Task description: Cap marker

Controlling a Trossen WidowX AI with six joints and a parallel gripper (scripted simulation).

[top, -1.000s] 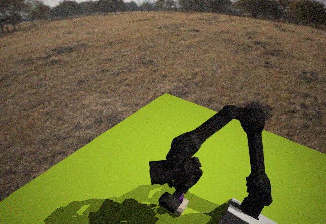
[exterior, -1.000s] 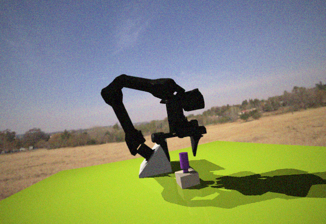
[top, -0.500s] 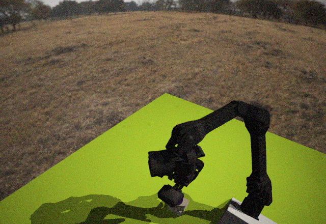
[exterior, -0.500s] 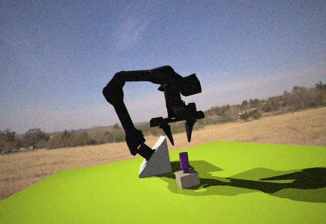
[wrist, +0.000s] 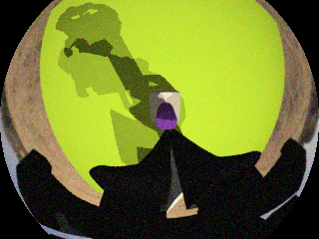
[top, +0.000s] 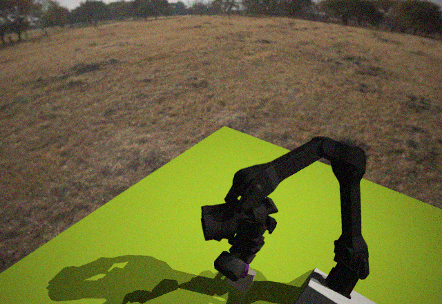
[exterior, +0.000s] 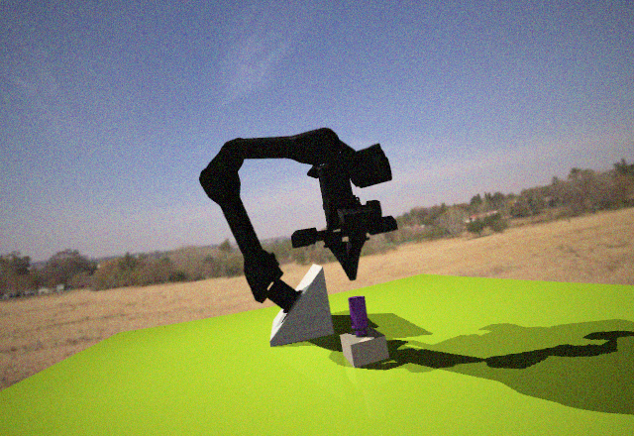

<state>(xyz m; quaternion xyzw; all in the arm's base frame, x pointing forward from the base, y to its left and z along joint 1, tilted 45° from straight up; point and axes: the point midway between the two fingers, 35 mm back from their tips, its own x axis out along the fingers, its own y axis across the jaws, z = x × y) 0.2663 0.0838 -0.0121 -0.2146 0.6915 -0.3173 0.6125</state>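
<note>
The purple marker cap lies 60 mm below my gripper tip. Also, from my gripper tip: beige holder block 110 mm below.
</note>
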